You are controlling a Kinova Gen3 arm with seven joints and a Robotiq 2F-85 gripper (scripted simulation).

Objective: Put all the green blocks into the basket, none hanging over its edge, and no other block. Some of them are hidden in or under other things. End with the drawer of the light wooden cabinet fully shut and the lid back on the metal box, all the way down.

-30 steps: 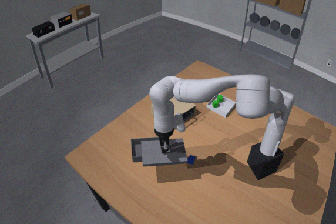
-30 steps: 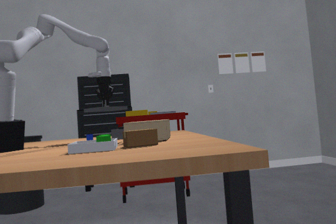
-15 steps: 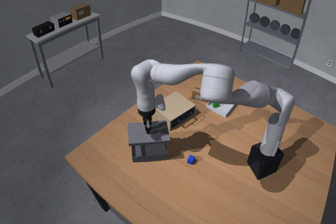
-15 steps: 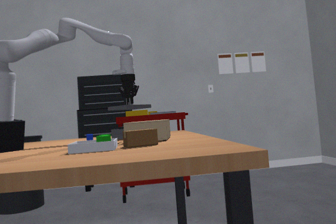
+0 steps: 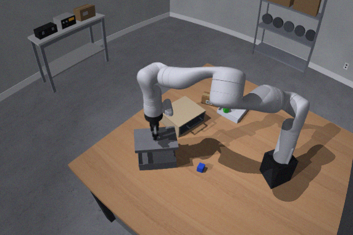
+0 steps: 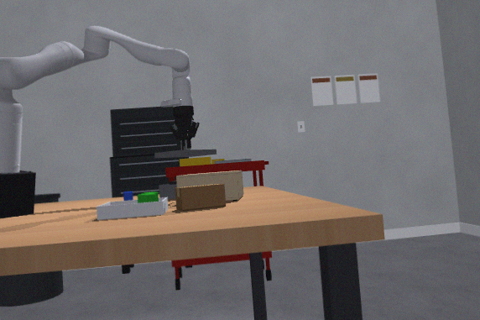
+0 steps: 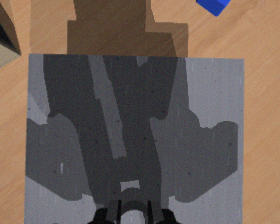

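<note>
The metal box lies 160 mm below my hand. From my hand the other things lie so: grey lid 30 mm below; then drawer 290 mm to the right, 150 mm below, 60 mm ahead; then light wooden cabinet 300 mm to the right, 150 mm below, 80 mm ahead.
</note>
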